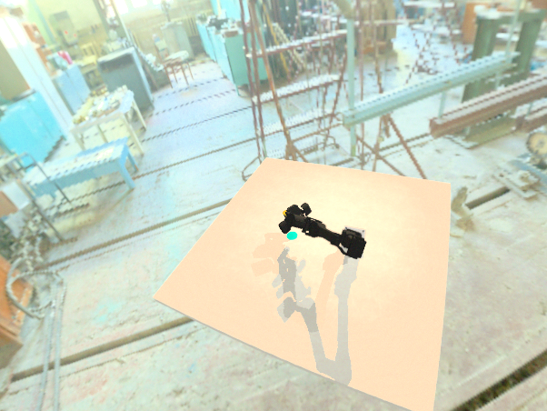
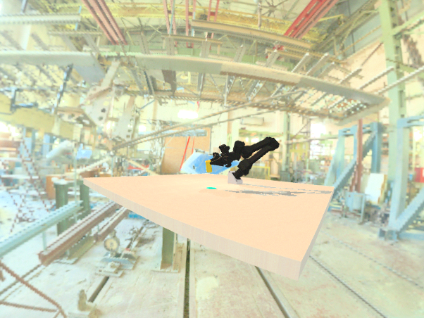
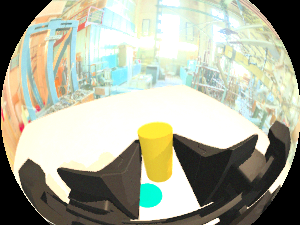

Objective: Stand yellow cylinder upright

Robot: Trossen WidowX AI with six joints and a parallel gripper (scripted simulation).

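Right now my gripper tip is 2 cm past the cyan circle, 2 cm to the right of it and 15 cm above it. The rest, counted from my gripper tip: yellow tall cylinder (1 cm behind, 2 cm below).
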